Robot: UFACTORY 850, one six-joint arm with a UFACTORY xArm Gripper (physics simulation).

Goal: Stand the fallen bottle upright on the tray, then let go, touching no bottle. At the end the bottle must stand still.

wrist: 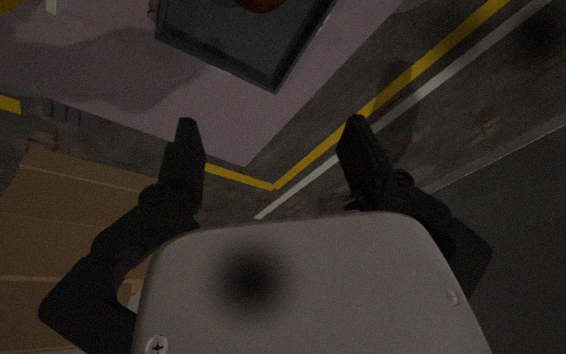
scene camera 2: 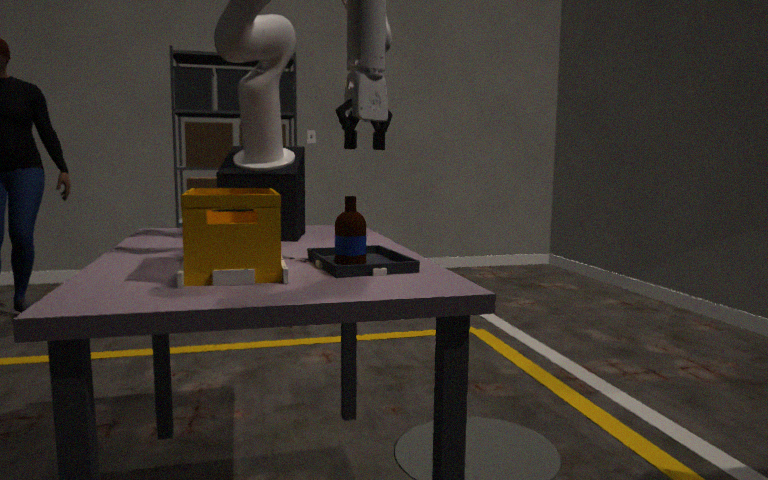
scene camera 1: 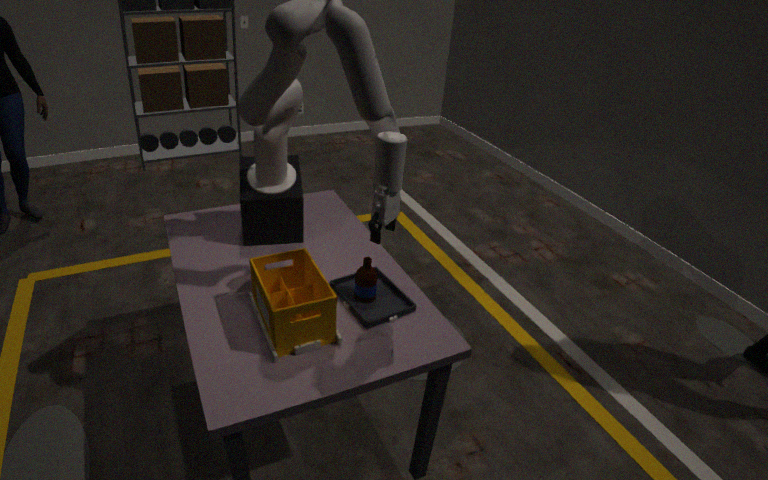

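Observation:
A brown bottle with a blue label [scene camera 1: 365, 283] [scene camera 2: 350, 226] stands upright on the dark tray [scene camera 1: 390, 308] [scene camera 2: 396, 263] [wrist: 225, 57], towards its left side in the second scene view. In the wrist view part of the bottle [wrist: 261, 4] shows at the top edge. My gripper [scene camera 1: 382, 230] [scene camera 2: 364, 143] [wrist: 274, 134] is open and empty. It hangs well above the bottle's neck and behind it, apart from it. The fingers point down.
A yellow crate with compartments [scene camera 1: 305, 328] [scene camera 2: 232, 251] stands left of the tray on the pinkish table [scene camera 1: 254, 390] [scene camera 2: 141, 311]. The arm's black base block [scene camera 1: 272, 217] [scene camera 2: 291, 198] is at the back. A person [scene camera 1: 14, 124] [scene camera 2: 25, 141] stands at the far left, near a shelf rack.

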